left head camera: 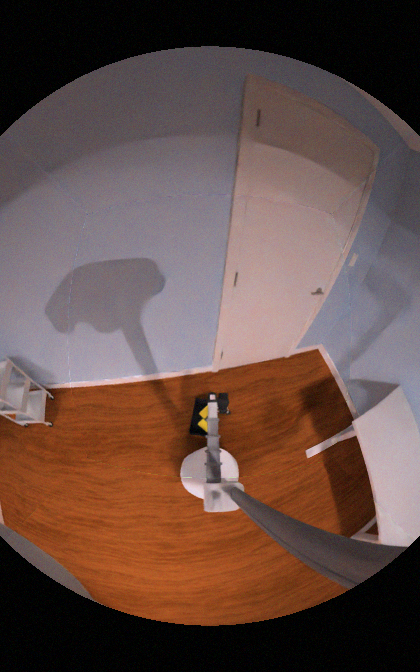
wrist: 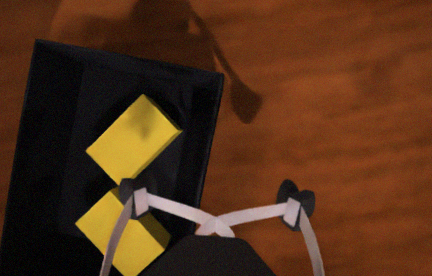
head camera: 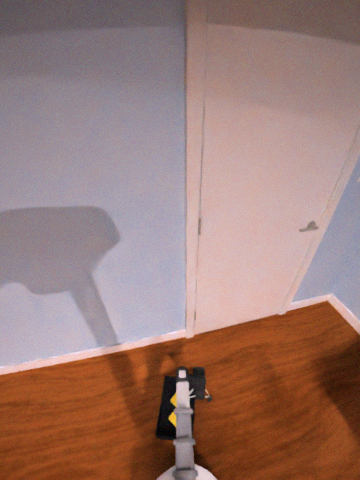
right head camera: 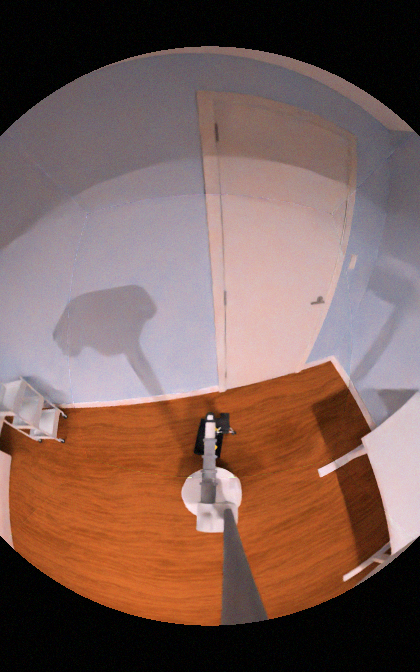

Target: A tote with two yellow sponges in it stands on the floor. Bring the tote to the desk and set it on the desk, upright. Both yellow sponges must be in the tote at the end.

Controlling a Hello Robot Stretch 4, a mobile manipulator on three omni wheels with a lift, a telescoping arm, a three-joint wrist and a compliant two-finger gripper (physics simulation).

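Frame: origin at the robot's base, x ahead, y left, z up, level; millimetres.
Seen in the pictures: gripper, fingertip midpoint: (wrist: pixel 216 190).
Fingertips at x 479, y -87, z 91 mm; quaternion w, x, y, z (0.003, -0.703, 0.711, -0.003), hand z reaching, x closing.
Observation:
Offsets run from my fingertips to a thing's top centre.
The black tote @(dx -20, dy +120, dz -19 mm) (head camera: pixel 164 421) (left head camera: pixel 195 424) (right head camera: pixel 199 445) (wrist: pixel 44 125) stands upright on the floor, partly under my arm in the head views. Two yellow sponges lie in it: the far sponge @(dx +39, dy +108, dz -71 mm) (wrist: pixel 132 137) (head camera: pixel 173 399) (left head camera: pixel 203 412) and the near sponge @(dx -81, dy +117, dz -71 mm) (wrist: pixel 97 225) (head camera: pixel 172 419) (left head camera: pixel 202 425). My gripper (wrist: pixel 216 190) (head camera: pixel 201 396) is open and empty above the tote's right side. In the wrist view its left fingertip overlaps the near sponge and its right fingertip is over floor to the right of the tote. The white desk (left head camera: pixel 392 465) (right head camera: pixel 395 475) is at the right.
A white shelf cart (left head camera: pixel 35 406) (right head camera: pixel 46 425) stands at the left by the wall. A closed door (head camera: pixel 265 175) (left head camera: pixel 285 240) (right head camera: pixel 275 250) is beyond the tote. The desk's leg (left head camera: pixel 327 444) (right head camera: pixel 340 461) reaches toward my base (left head camera: pixel 190 472) (right head camera: pixel 192 492).

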